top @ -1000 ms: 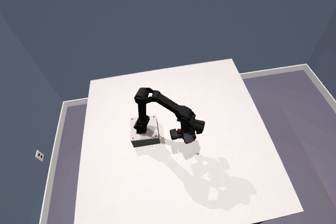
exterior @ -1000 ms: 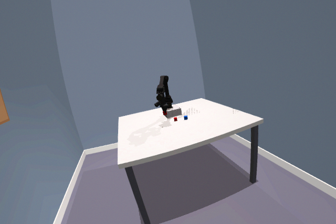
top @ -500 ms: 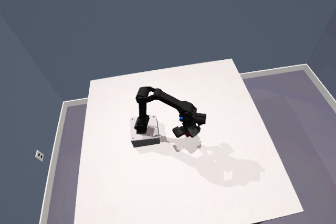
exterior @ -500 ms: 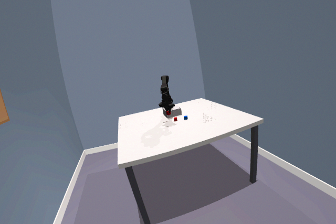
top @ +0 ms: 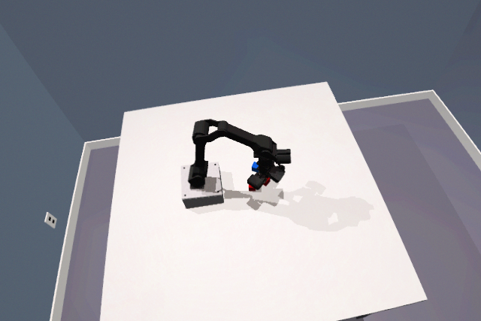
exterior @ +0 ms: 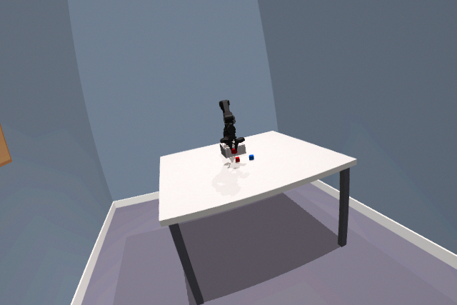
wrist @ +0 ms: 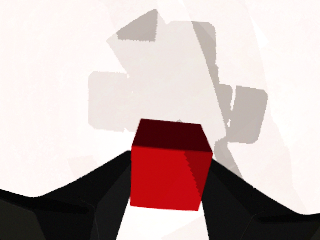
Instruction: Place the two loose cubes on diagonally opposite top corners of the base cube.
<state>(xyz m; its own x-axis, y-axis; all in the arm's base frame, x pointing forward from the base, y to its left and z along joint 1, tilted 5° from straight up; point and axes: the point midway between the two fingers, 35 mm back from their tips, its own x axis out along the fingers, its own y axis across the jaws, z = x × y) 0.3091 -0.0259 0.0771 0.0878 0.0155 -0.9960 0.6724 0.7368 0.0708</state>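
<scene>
The blue base cube is 3 cm behind my gripper tip, 14 cm to the left of it and 9 cm below it.
</scene>
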